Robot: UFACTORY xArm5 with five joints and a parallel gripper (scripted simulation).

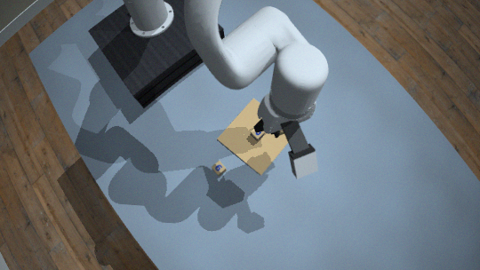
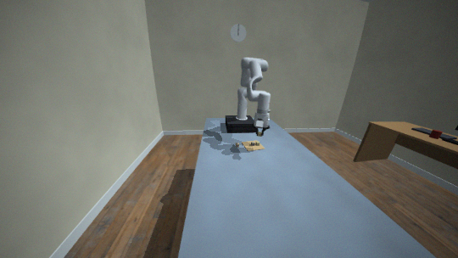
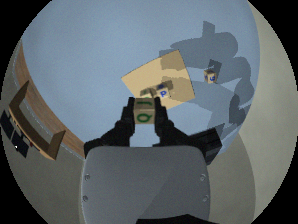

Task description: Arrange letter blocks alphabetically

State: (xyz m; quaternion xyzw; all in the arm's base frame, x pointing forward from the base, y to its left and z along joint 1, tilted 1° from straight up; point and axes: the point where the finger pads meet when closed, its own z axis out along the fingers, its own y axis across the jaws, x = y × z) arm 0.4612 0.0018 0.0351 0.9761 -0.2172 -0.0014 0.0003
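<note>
My hand is 12 cm above the tan mat, 4 cm past it and 3 cm to the left of it. From my hand the other things lie so: block: 11 cm below, 4 cm behind, 1 cm to the left.
</note>
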